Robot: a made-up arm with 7 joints.
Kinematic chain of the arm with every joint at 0, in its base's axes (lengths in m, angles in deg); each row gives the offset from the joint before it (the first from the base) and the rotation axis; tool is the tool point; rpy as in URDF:
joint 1: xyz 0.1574 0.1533 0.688 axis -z
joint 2: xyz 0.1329 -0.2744 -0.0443 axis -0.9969 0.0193 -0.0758
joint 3: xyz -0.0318 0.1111 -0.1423 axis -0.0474 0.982 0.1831
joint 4: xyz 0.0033 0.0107 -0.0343 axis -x
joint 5: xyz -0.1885 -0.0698 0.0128 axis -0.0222 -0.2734 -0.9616
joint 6: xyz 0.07 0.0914 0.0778 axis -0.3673 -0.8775 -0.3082
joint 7: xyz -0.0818 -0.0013 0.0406 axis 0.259 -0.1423 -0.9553
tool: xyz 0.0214 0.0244 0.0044 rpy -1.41 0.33 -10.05
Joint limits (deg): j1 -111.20..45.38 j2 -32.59..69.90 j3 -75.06..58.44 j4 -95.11..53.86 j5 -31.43..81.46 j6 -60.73..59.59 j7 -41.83..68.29
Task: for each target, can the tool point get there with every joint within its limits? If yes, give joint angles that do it. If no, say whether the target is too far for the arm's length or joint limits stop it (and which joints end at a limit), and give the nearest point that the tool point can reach.
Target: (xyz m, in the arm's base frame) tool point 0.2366 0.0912 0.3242
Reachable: yes | joints -63.65 12.32 -58.08 13.09 -9.73 41.47 4.78
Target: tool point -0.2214 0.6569 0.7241
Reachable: no: joint limits stop it (at a limit: joint 1, joint 2, joint 4, joint 5, joint 7) | nearest point 0.0247 0.2528 0.6455 | short by 0.480 m
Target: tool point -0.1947 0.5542 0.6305
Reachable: no: joint limits stop it (at a limit: joint 1, joint 2, joint 4, joint 5, joint 7) | nearest point 0.0249 0.2549 0.6271 | short by 0.371 m
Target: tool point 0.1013 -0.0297 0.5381
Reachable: yes | joints 22.46 7.80 -9.90 -10.78 72.71 40.13 -13.22
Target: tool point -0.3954 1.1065 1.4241
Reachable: no: too far | nearest point 0.2428 0.3377 0.8064 | short by 1.175 m
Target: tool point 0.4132 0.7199 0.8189
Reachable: no: joint limits stop it (at a limit: joint 1, joint 2, joint 3, joint 5, joint 6, joint 7) | nearest point 0.3539 0.4104 0.7176 | short by 0.331 m
